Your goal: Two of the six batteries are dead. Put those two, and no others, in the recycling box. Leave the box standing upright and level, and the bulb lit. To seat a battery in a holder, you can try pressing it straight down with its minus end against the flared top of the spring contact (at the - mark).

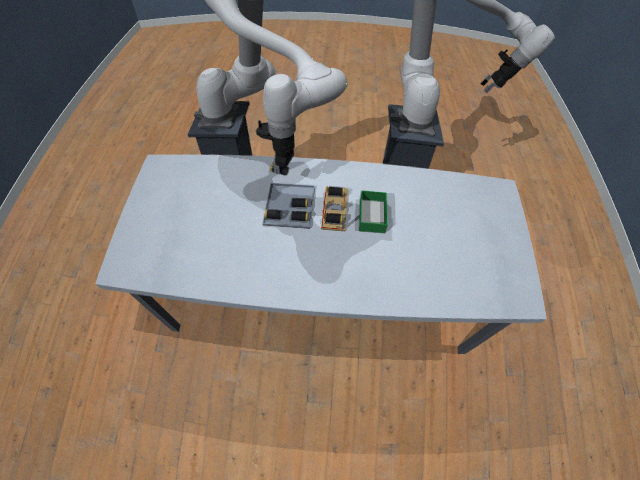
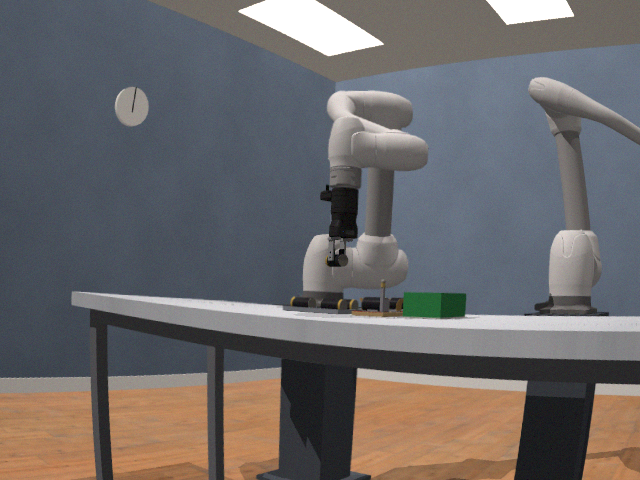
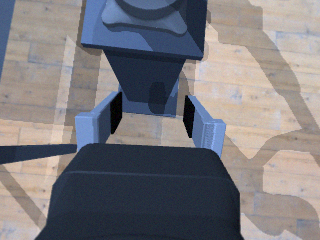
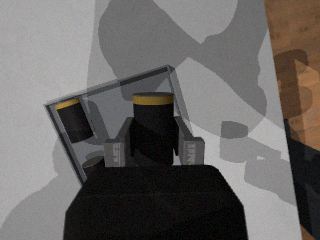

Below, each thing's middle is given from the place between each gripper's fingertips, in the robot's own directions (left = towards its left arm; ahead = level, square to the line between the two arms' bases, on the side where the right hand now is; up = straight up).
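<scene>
The green recycling box [image 2: 415, 305] has my right hand 100 mm short of it, 360 mm to the right of it and 140 mm above it. There's a grey tray [image 1: 279, 197] too, and from my right hand that's 60 mm ahead, 30 mm to the left and 160 mm below. Going by its middle, the green recycling box is nearer to my right hand than to my left gripper.
My left gripper is 560 mm to the left of the green recycling box, 600 mm short of it and 250 mm above it. Counted from my left hand, the grey tray is 880 mm to the right, 570 mm ahead and 260 mm below. Of the things named here, going by their middles, the green recycling box is the nearest to my left gripper.
</scene>
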